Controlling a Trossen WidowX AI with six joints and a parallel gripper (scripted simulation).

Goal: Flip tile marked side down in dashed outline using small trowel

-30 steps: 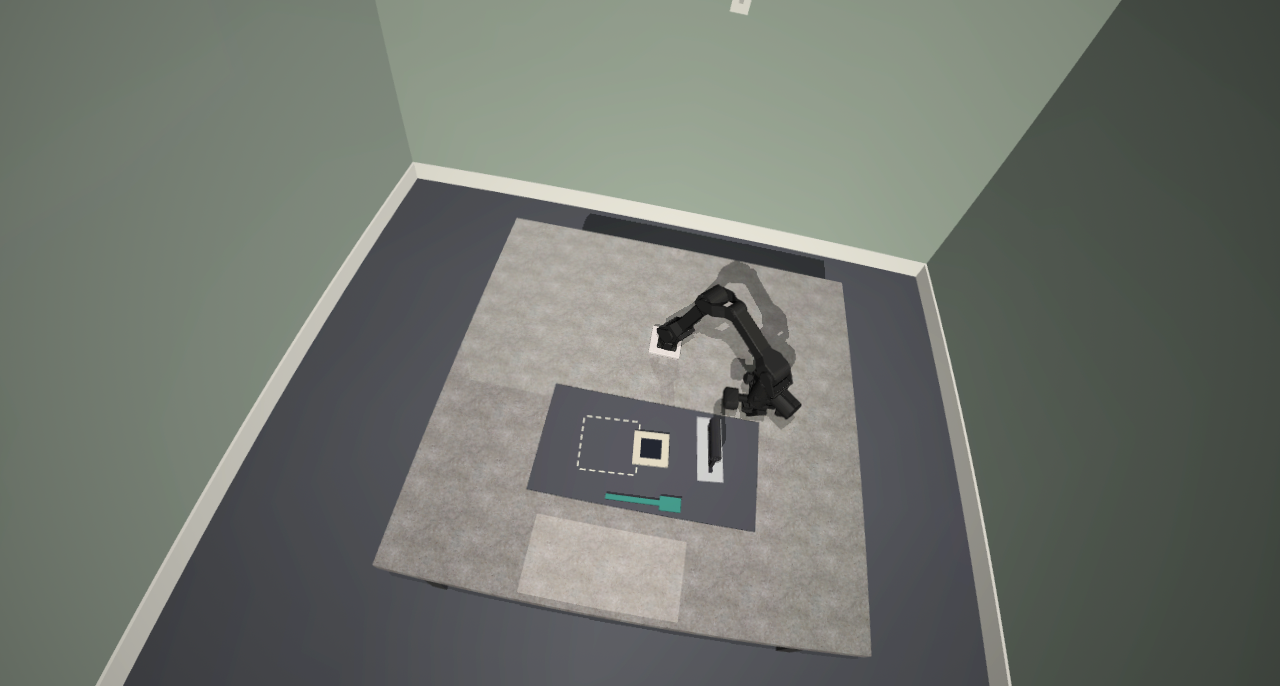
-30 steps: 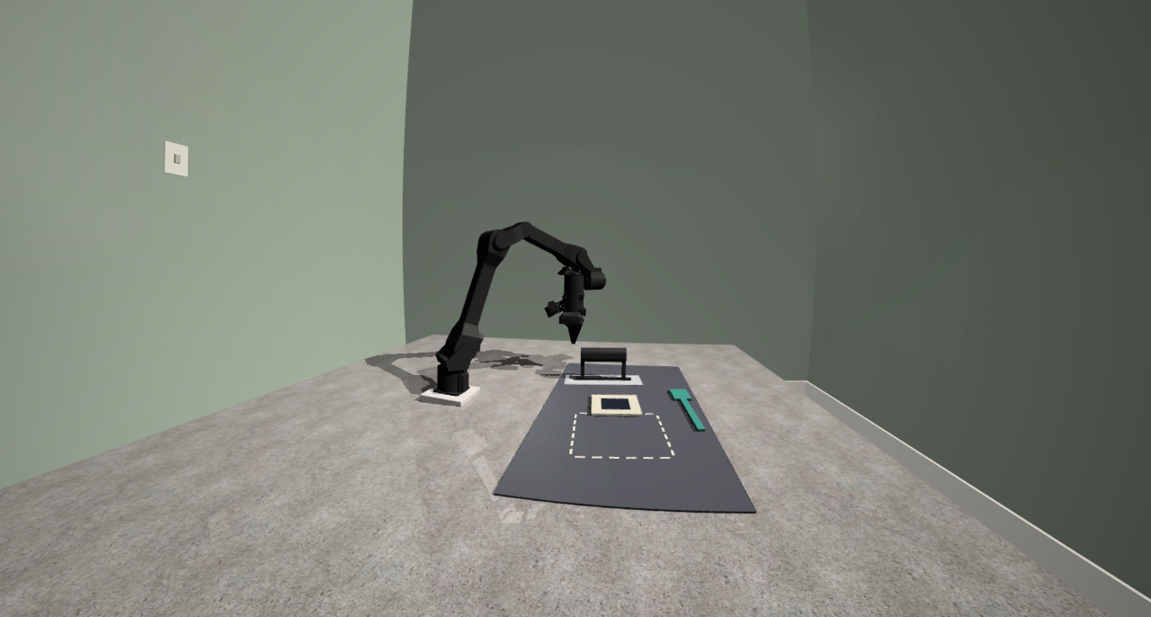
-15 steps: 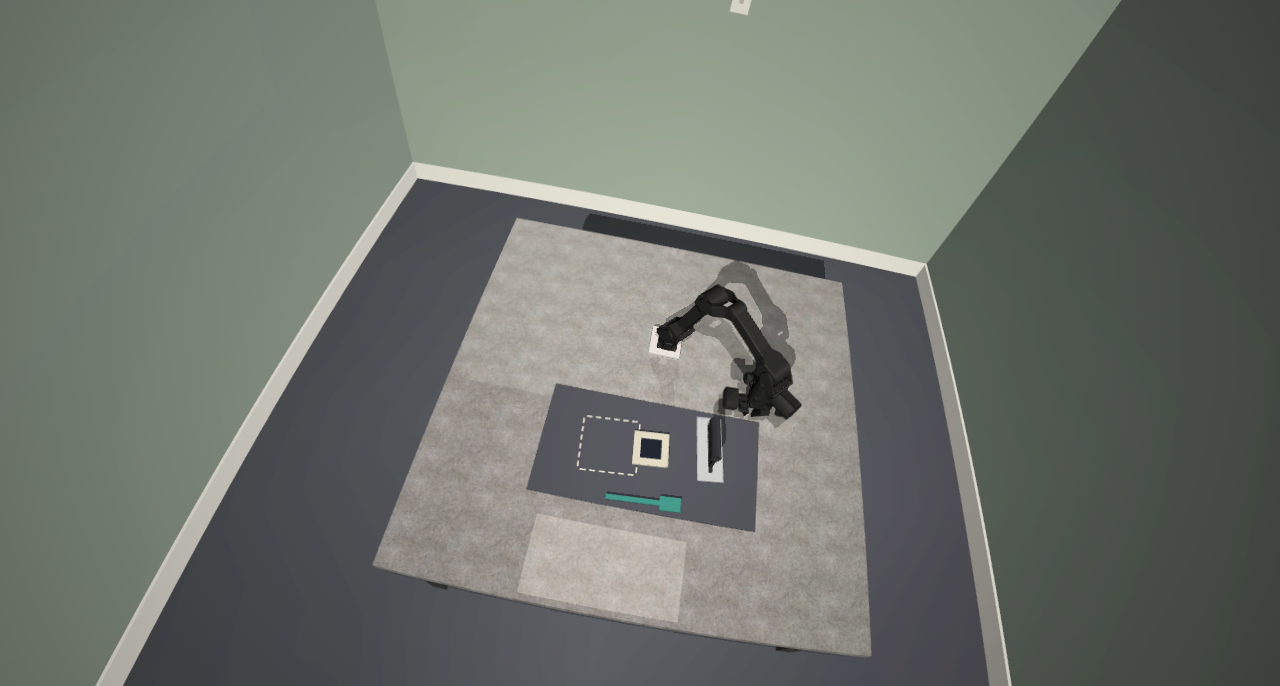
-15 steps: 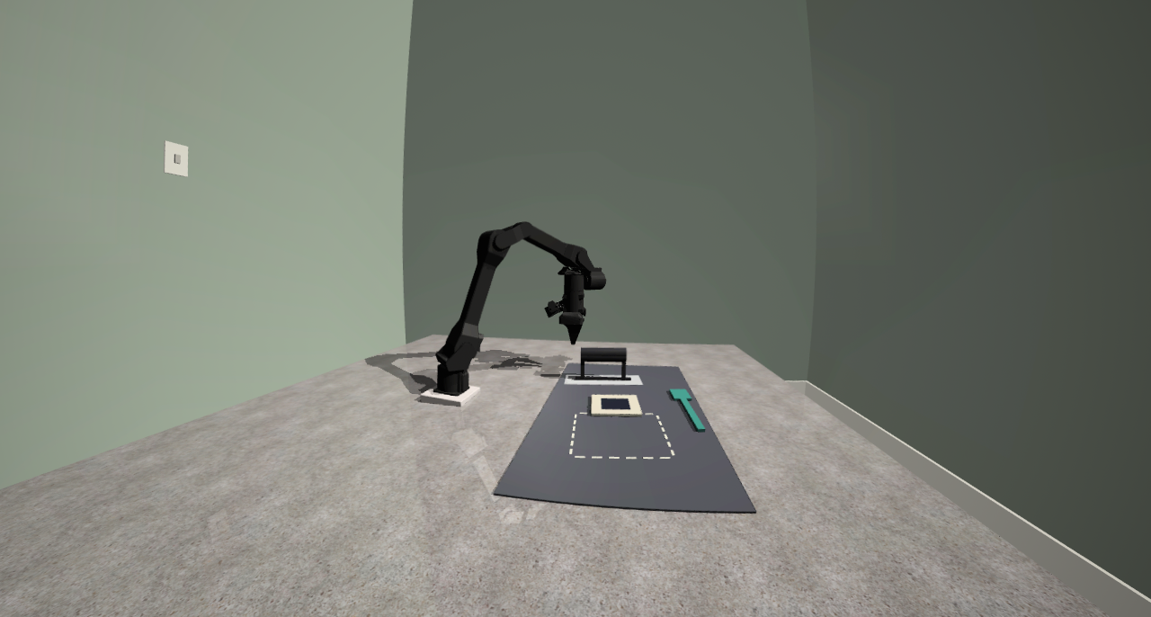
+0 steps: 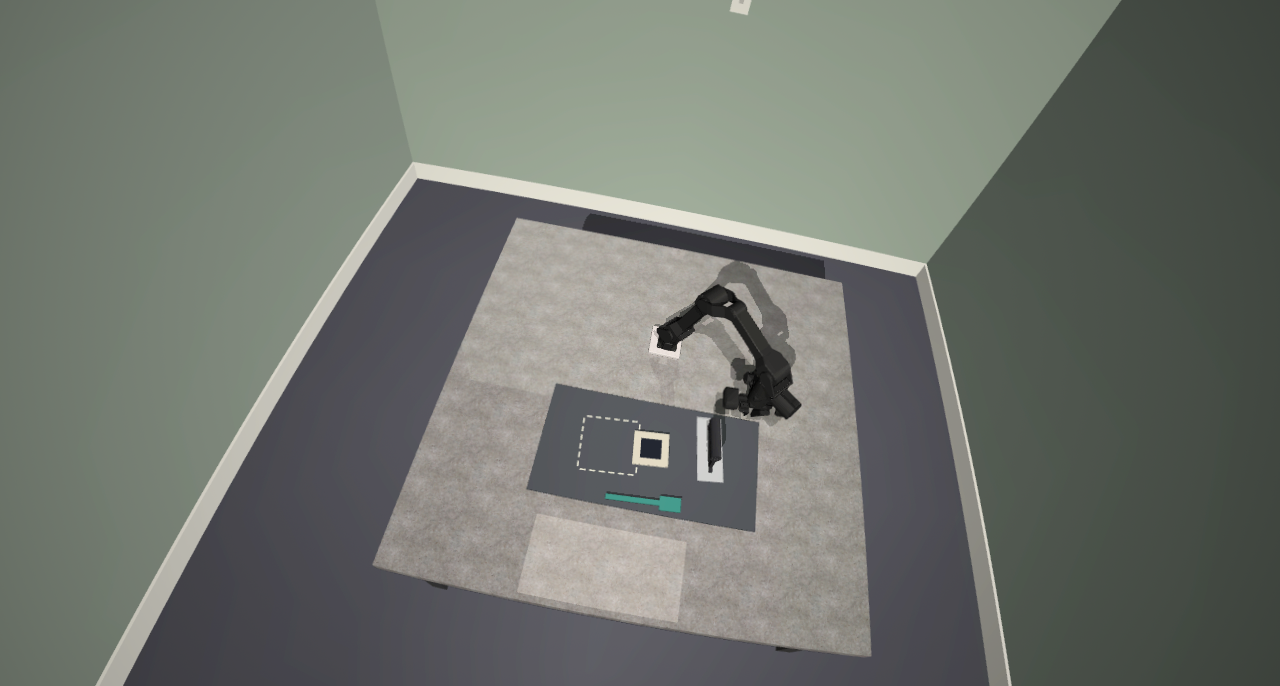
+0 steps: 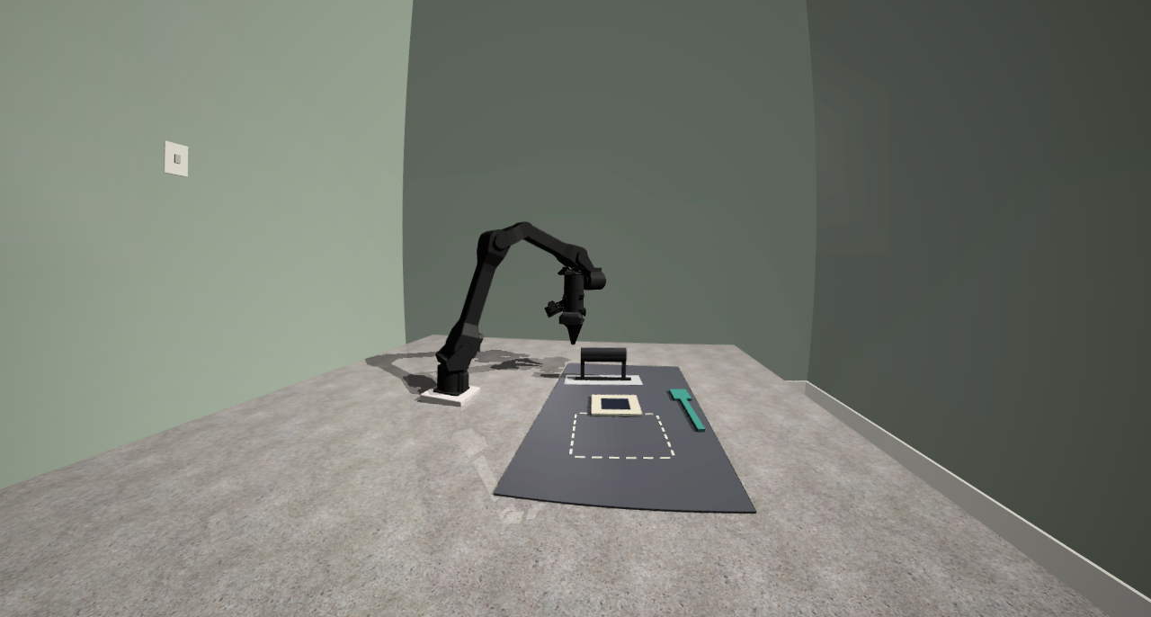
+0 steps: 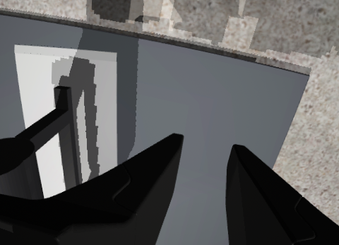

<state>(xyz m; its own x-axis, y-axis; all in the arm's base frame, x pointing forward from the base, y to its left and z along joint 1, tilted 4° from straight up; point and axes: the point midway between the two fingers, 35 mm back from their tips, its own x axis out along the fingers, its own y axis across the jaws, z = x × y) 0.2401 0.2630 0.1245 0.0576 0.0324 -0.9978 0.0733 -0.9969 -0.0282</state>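
My gripper tip is 90 mm to the left of the white trowel, 70 mm short of it and 40 mm above it. Also, from my gripper tip: dark mat 260 mm to the right, 150 mm ahead, 100 mm below; teal trowel 290 mm ahead, 230 mm to the right, 70 mm below; beige tile 260 mm to the right, 140 mm ahead, 70 mm below.
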